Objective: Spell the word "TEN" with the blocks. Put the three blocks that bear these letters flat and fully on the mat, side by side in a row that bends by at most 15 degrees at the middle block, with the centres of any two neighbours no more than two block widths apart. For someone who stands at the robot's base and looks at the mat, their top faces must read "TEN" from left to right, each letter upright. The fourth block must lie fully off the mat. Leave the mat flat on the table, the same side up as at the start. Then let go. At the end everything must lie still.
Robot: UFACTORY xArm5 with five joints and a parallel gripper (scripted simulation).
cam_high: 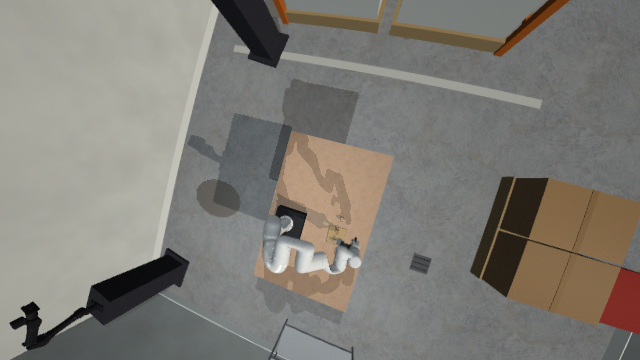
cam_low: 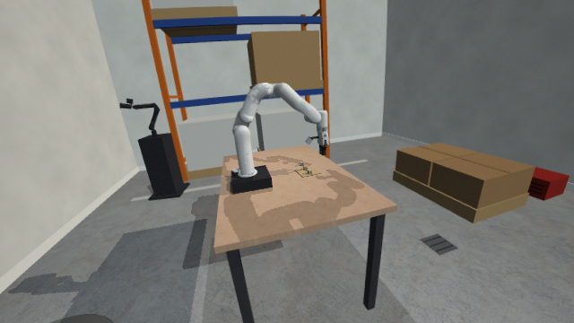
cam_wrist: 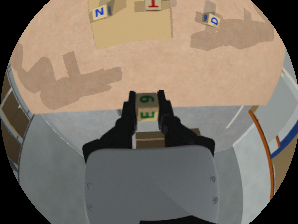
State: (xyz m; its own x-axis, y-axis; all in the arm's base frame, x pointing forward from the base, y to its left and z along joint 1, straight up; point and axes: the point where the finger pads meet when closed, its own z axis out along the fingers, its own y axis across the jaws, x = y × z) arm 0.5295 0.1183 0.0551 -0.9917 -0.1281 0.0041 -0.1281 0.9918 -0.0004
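The tan mat is 12 cm behind my hand, 5 cm to the right of it and 12 cm below it.
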